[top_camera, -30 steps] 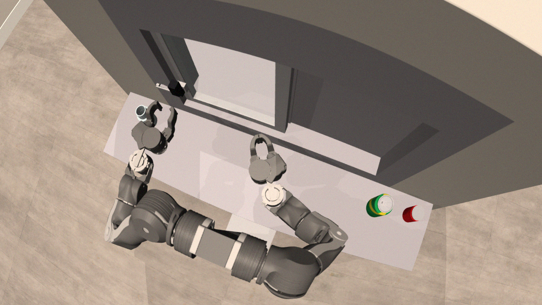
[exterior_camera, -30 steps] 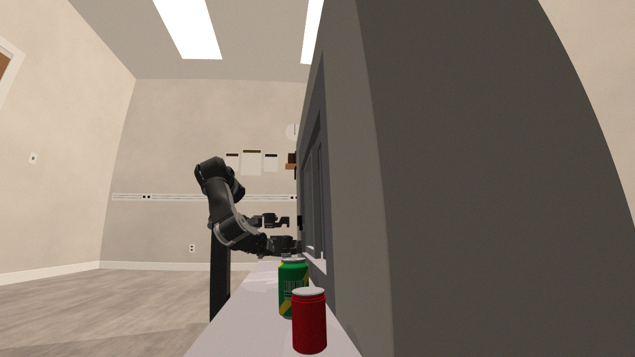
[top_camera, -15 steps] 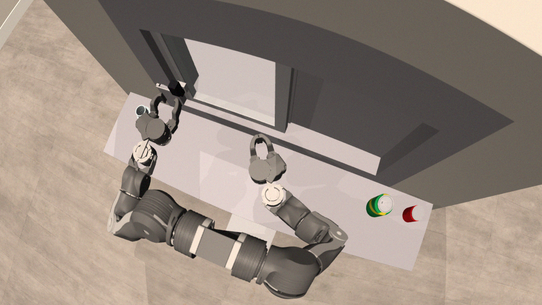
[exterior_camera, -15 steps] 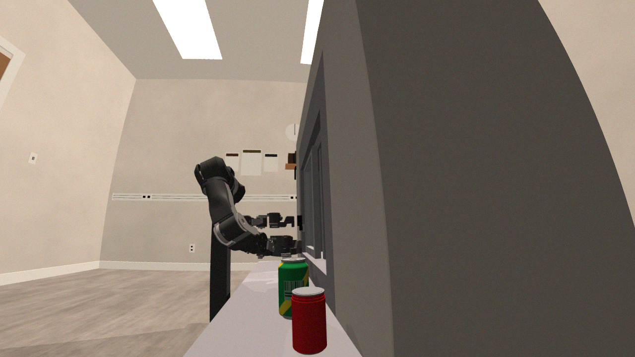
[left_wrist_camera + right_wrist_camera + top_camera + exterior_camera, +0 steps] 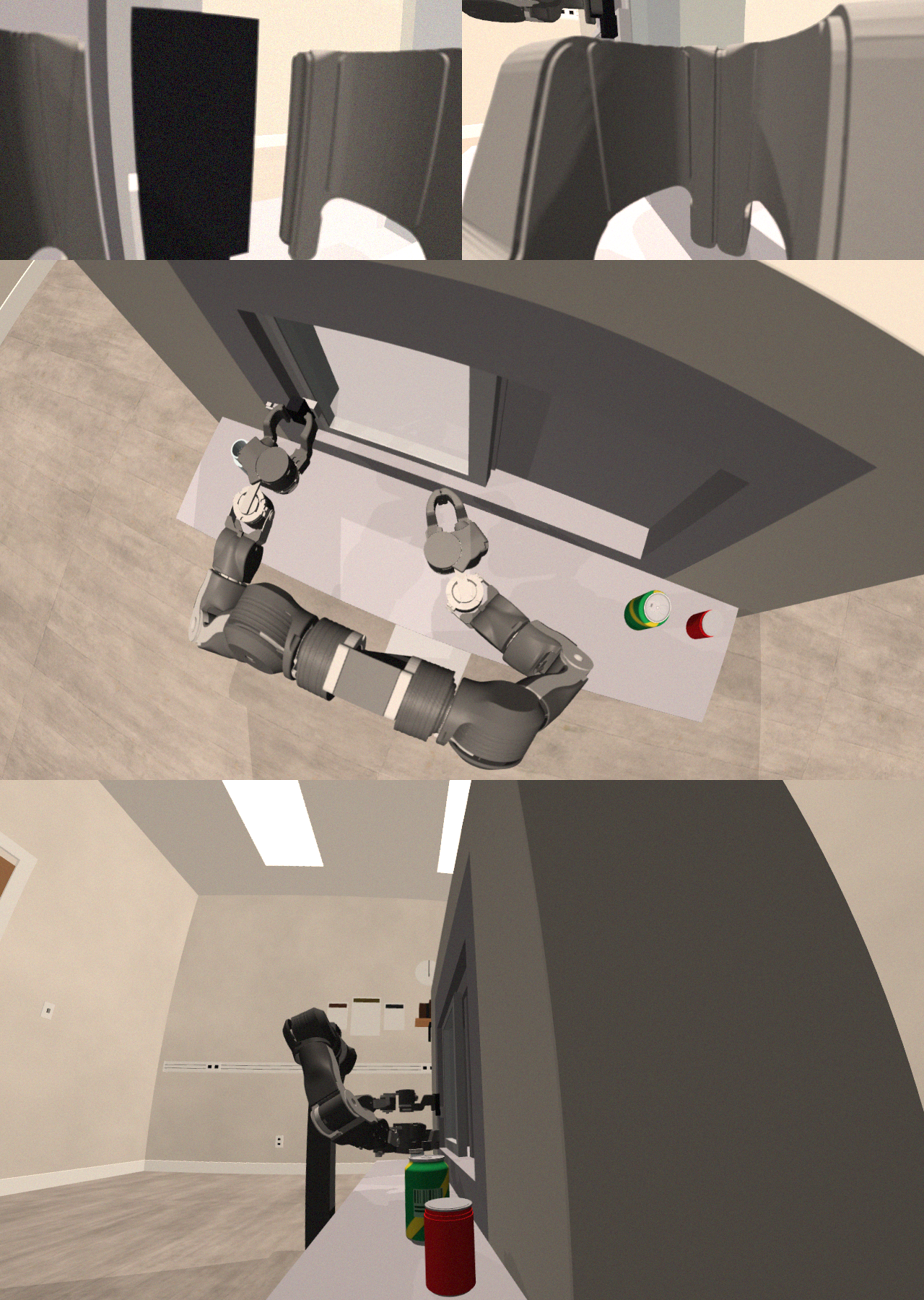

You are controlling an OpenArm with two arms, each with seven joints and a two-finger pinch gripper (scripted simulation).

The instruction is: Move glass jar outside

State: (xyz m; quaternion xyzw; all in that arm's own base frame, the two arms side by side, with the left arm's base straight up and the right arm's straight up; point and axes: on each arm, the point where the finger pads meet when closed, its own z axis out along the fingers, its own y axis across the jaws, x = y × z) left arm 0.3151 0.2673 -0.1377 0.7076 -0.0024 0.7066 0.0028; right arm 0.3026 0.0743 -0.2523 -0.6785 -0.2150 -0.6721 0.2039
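Observation:
My left hand is 4 cm to the right of the black handle, 2 cm short of it and 1 cm above it. Round my left hand: sill 30 cm to the right, 20 cm below, 8 cm ahead; then upright 30 cm to the right, 11 cm ahead, 6 cm above; then glass jar 19 cm below, 15 cm to the left, 6 cm behind.

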